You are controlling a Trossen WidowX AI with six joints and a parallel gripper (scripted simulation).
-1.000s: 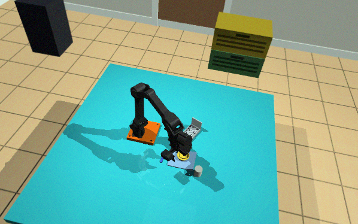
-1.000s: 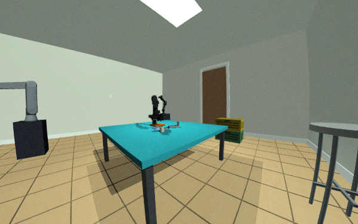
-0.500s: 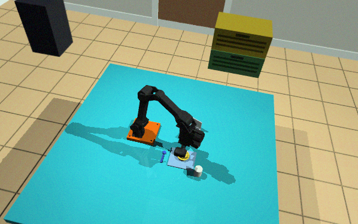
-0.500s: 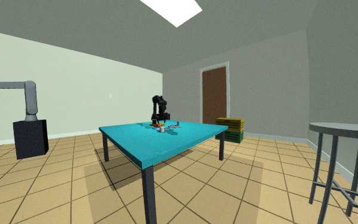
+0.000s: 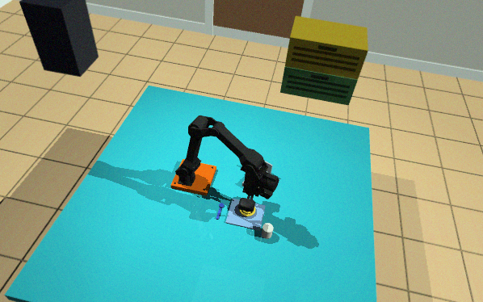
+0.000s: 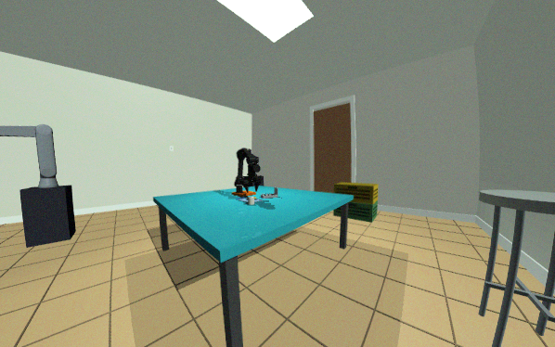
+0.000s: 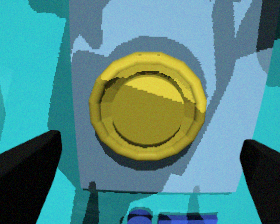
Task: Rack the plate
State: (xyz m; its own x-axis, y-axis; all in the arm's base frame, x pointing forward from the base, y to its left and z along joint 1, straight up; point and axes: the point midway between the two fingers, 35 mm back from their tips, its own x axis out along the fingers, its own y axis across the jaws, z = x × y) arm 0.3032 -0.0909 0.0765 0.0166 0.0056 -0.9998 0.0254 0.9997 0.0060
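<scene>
Right now the yellow plate is 50 mm below my gripper tip. Round my gripper tip: grey dish rack (10 mm ahead, 180 mm to the left, 40 mm below); blue spoon (120 mm behind, 20 mm to the right, 60 mm below); white cup (100 mm ahead, 90 mm to the right, 40 mm below).
</scene>
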